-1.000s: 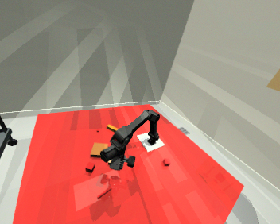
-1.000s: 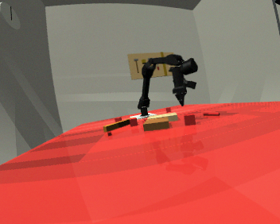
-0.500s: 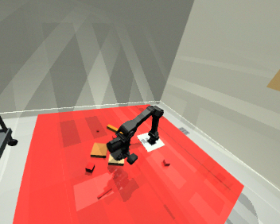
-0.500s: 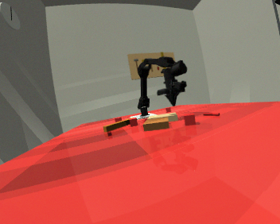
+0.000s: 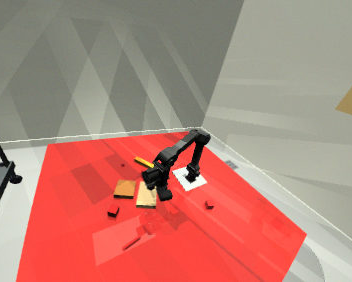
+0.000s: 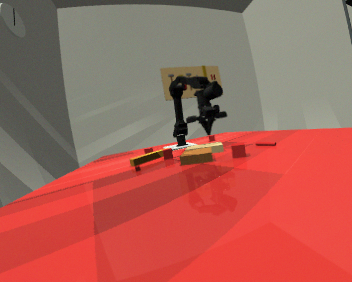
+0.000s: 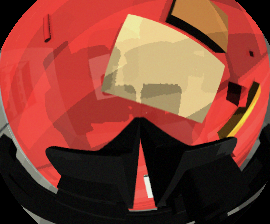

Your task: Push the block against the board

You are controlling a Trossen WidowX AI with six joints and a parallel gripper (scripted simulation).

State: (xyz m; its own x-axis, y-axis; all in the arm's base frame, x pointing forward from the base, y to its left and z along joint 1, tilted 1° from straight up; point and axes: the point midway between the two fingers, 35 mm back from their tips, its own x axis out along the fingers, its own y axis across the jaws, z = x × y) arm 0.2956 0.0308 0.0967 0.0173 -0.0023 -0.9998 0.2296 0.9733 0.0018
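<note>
Right now my gripper tip is 6 cm to the left of the board, 5 cm above it and 3 cm short of it. The rest, counted from my gripper tip: orange square block: 14 cm to the right, 13 cm ahead, 5 cm below; then thin red bar: 20 cm ahead, 12 cm to the left, 6 cm below; then long thin yellow bar: 27 cm to the right, 8 cm behind, 5 cm below.
</note>
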